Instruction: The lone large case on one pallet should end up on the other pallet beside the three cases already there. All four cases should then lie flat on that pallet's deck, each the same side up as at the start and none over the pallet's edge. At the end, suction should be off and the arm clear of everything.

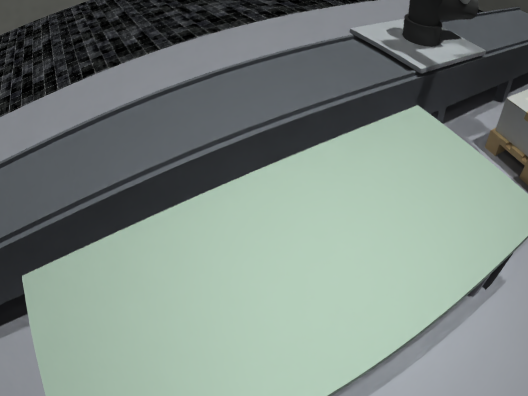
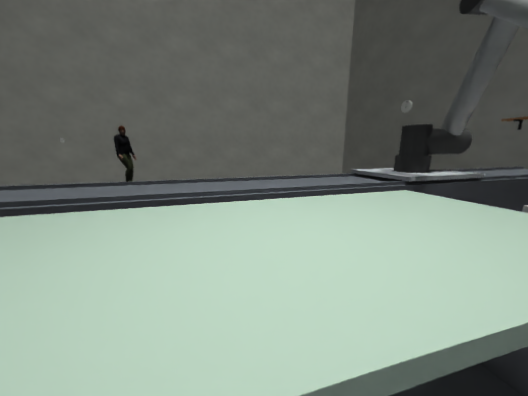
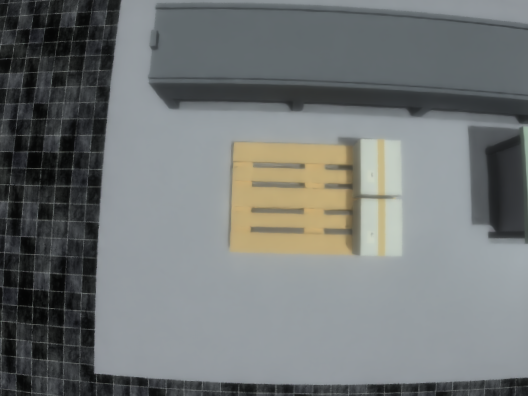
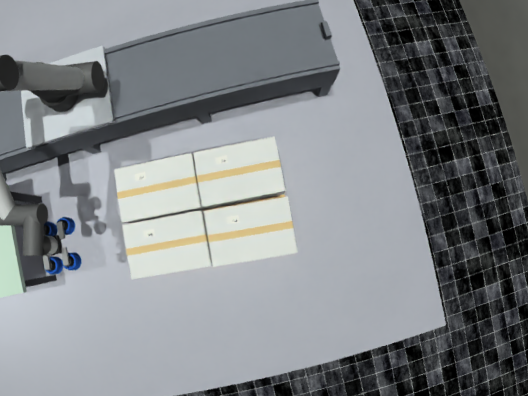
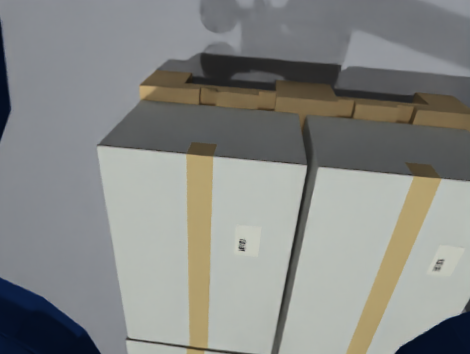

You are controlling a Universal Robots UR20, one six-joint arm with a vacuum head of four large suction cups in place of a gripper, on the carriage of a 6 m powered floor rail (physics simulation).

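Pixels of known places: hand at its tool point: point(image 5: 243, 253); arm's base at its link origin: point(image 1: 421, 38) point(image 2: 410, 171).
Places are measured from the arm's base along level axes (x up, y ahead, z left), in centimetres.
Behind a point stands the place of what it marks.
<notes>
Four large white cases lie flat in a two-by-two block on the south pallet, tape and labels up: back-left point(image 4: 160, 202) @[z 52.5, x -16.9, y 90.0 cm] point(image 5: 335, 240) @[z 38.2, x -16.8, y 91.4 cm], back-right point(image 4: 245, 185) @[z 112.0, x -16.9, y 92.8 cm], front-left point(image 4: 175, 260) @[z 53.8, x -16.8, y 130.9 cm] point(image 5: 150, 225) @[z 37.4, x -16.8, y 128.9 cm] and front-right point(image 4: 260, 245) @[z 112.2, x -16.9, y 134.2 cm]. Narrow gaps separate them. None visibly hangs over an edge, though the cases hide most of the pallet point(image 5: 305, 95) @[z 18.2, x -45.8, y 97.3 cm] point(image 1: 500, 142) @[z 19.8, x -45.4, y 67.2 cm]. My gripper point(image 4: 60, 245) @[z -1.0, x 30.2, y 107.3 cm], four blue suction cups, is off to the left of the pallet, apart from the cases, with nothing on it. The north pallet point(image 3: 280, 197) @[z -404.8, x -42.5, y 100.0 cm] has a bare deck except at its right end.
Two smaller white cases point(image 3: 370, 155) @[z -345.4, x -19.5, y 72.1 cm] point(image 3: 370, 215) @[z -345.7, x -18.9, y 112.7 cm] stand at the north pallet's right end. A pale green table point(image 1: 300, 250) @[z -151.5, x -4.0, y 87.2 cm] point(image 2: 275, 275) @[z -157.5, x -4.0, y 110.5 cm] point(image 4: 10, 260) @[z -65.7, x -4.0, y 105.5 cm] is close to the gripper. The floor rail point(image 1: 200, 125) point(image 3: 325, 50) point(image 4: 215, 65) runs behind. A person point(image 2: 123, 147) stands beyond it.
</notes>
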